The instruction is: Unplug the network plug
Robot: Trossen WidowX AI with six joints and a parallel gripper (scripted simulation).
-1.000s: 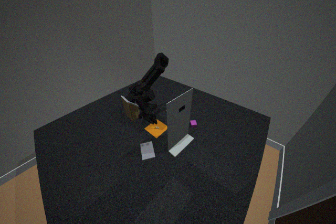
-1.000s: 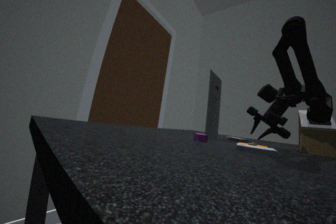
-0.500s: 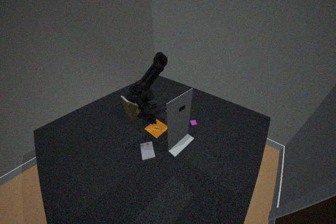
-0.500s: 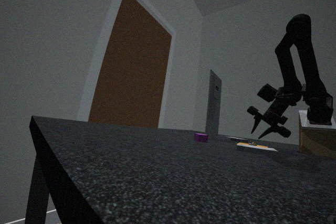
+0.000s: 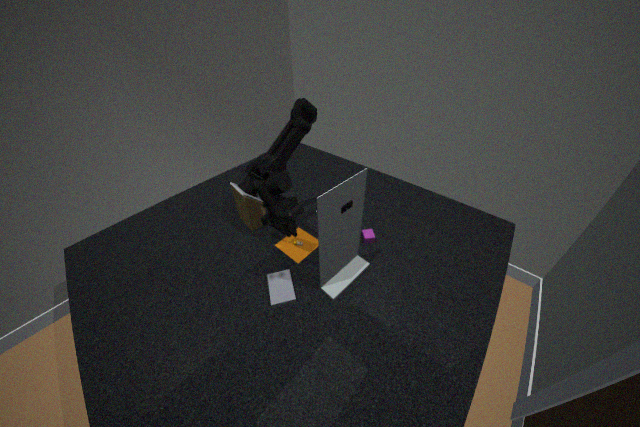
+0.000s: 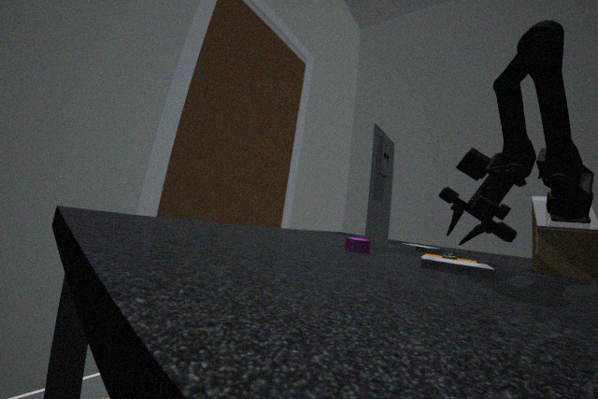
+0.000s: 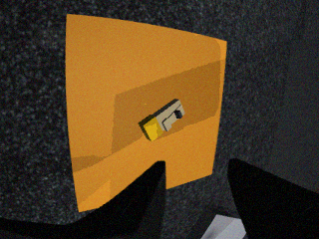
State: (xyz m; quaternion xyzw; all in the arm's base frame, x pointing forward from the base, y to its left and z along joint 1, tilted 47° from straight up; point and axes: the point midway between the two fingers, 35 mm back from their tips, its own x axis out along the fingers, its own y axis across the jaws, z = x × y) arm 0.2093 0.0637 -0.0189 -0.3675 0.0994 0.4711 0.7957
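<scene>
Right now my gripper tip is 40 mm above the network plug, 20 mm to the right of it and 10 mm short of it. Also, from my gripper tip: grey upright panel (190 mm ahead, 110 mm above, 40 mm to the left); orange marked square (50 mm below, 20 mm to the left).
</scene>
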